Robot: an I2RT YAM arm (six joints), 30 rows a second.
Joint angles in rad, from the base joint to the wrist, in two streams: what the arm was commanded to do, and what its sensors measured. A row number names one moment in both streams.
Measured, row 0: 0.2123, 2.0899, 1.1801, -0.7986, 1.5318, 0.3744
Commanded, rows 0 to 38: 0.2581, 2.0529, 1.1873, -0.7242, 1.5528, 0.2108; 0.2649, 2.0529, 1.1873, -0.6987, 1.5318, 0.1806; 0.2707, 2.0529, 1.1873, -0.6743, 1.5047, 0.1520; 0.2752, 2.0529, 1.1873, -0.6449, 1.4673, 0.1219; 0.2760, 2.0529, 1.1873, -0.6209, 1.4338, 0.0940; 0.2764, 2.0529, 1.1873, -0.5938, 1.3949, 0.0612; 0.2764, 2.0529, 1.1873, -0.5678, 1.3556, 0.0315; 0.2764, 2.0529, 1.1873, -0.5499, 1.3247, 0.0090; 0.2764, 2.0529, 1.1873, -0.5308, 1.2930, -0.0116; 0.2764, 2.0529, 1.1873, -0.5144, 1.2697, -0.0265; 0.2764, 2.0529, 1.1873, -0.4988, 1.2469, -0.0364; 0.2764, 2.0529, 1.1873, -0.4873, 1.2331, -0.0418; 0.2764, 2.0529, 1.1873, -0.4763, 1.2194, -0.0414; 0.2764, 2.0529, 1.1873, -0.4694, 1.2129, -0.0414; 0.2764, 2.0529, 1.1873, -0.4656, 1.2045, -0.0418; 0.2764, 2.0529, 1.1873, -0.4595, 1.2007, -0.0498; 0.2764, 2.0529, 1.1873, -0.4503, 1.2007, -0.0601; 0.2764, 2.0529, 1.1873, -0.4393, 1.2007, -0.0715; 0.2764, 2.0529, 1.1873, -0.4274, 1.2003, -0.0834; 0.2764, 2.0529, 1.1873, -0.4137, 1.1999, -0.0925; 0.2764, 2.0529, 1.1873, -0.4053, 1.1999, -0.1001; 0.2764, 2.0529, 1.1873, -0.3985, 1.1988, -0.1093; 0.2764, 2.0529, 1.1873, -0.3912, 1.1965, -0.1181; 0.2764, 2.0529, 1.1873, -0.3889, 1.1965, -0.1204; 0.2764, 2.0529, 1.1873, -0.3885, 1.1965, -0.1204; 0.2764, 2.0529, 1.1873, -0.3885, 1.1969, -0.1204; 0.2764, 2.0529, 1.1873, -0.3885, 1.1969, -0.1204; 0.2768, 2.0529, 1.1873, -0.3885, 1.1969, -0.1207; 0.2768, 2.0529, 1.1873, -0.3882, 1.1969, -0.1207; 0.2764, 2.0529, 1.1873, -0.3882, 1.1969, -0.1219; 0.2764, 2.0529, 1.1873, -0.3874, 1.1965, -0.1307; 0.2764, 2.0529, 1.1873, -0.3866, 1.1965, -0.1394; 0.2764, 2.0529, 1.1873, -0.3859, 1.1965, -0.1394; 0.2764, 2.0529, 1.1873, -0.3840, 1.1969, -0.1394; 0.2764, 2.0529, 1.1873, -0.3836, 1.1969, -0.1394; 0.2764, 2.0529, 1.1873, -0.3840, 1.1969, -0.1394; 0.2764, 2.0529, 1.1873, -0.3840, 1.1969, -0.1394; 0.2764, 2.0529, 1.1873, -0.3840, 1.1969, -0.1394; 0.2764, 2.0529, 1.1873, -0.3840, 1.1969, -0.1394
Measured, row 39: 0.2813, 2.0899, 1.1801, -0.3882, 1.1690, -0.1284
